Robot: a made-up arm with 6 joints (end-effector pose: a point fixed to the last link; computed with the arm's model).
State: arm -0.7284 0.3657 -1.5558 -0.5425 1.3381 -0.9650
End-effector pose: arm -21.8 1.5 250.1 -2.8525 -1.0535 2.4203
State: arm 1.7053 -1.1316 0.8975 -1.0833 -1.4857 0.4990
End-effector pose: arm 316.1 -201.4 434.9 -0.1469 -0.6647 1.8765
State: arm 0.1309 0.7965 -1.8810 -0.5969 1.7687 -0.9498
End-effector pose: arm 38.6 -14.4 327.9 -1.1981 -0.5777 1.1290
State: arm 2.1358 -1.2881 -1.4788 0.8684 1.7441 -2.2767
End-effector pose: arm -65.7 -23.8 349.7 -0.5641 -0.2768 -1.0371
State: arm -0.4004 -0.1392 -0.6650 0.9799 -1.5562 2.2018
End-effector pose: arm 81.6 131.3 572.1 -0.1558 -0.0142 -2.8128
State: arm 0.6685 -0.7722 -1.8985 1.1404 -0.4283 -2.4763
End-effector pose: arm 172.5 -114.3 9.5 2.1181 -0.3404 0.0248
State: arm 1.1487 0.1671 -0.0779 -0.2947 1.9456 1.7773
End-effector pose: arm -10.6 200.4 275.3 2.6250 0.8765 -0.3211
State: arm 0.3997 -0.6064 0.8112 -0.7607 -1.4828 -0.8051
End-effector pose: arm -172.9 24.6 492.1 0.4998 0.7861 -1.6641
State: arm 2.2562 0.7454 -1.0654 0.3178 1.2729 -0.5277
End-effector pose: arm 16.6 12.8 356.7 0.0198 0.6454 -0.5238
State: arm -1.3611 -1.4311 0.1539 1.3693 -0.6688 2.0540
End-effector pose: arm 37.2 -272.1 39.4 2.2563 0.2783 1.0154
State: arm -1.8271 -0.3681 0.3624 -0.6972 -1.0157 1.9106
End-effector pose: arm -236.3 -59.2 137.4 -2.6409 0.3052 1.4359
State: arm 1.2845 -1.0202 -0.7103 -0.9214 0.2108 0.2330
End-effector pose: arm 297.0 56.7 347.7 -0.5421 -0.6881 -2.3796
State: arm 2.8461 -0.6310 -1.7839 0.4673 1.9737 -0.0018
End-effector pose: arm 66.9 159.0 254.3 -0.7475 -0.8164 -2.0083
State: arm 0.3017 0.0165 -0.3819 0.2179 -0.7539 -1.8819
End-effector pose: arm 66.6 -134.4 520.1 0.0770 -0.2262 0.4505
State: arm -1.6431 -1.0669 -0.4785 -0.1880 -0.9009 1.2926
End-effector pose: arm -228.7 -204.1 303.2 2.5741 1.3425 0.5038
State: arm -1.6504 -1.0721 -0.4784 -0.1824 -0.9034 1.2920
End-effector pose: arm -227.7 -206.2 300.2 2.5343 1.3339 0.4719
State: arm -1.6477 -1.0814 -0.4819 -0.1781 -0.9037 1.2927
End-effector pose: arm -225.6 -209.5 301.4 2.5180 1.3370 0.4662
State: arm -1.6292 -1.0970 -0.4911 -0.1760 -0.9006 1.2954
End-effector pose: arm -221.5 -214.7 309.2 2.5402 1.3589 0.5031
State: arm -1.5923 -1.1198 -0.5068 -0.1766 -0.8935 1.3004
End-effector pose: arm -214.5 -221.8 324.2 2.6386 1.4010 0.6210
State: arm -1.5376 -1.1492 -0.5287 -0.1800 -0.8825 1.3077
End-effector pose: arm -203.7 -230.6 345.6 2.9486 1.4550 0.9546
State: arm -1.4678 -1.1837 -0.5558 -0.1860 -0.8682 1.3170
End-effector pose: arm -188.1 -240.2 371.5 -2.4808 1.4786 1.8348
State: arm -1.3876 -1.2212 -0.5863 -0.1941 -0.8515 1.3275
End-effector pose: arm -167.7 -250.0 399.0 -1.7705 1.4186 2.5730
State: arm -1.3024 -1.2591 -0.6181 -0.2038 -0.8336 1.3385
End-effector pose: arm -143.3 -259.0 425.2 -1.5287 1.3213 2.8423
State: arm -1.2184 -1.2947 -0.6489 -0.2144 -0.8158 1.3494
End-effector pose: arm -116.8 -266.6 447.8 -1.4385 1.2180 2.9577
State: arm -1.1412 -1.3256 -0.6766 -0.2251 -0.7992 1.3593
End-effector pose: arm -90.9 -272.5 465.6 -1.3999 1.1214 3.0175
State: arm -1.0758 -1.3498 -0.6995 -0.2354 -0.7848 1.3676
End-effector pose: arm -68.2 -276.5 478.6 -1.3816 1.0387 3.0513
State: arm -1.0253 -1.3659 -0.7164 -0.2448 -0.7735 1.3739
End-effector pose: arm -50.6 -278.6 487.5 -1.3713 0.9741 3.0703
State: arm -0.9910 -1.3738 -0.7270 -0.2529 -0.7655 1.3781
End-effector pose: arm -39.1 -279.1 493.3 -1.3638 0.9292 3.0795
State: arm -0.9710 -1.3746 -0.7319 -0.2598 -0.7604 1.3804
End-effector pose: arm -33.3 -278.3 497.1 -1.3572 0.9017 3.0816
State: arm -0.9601 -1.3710 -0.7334 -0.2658 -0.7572 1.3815
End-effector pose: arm -31.0 -276.7 499.8 -1.3505 0.8855 3.0801
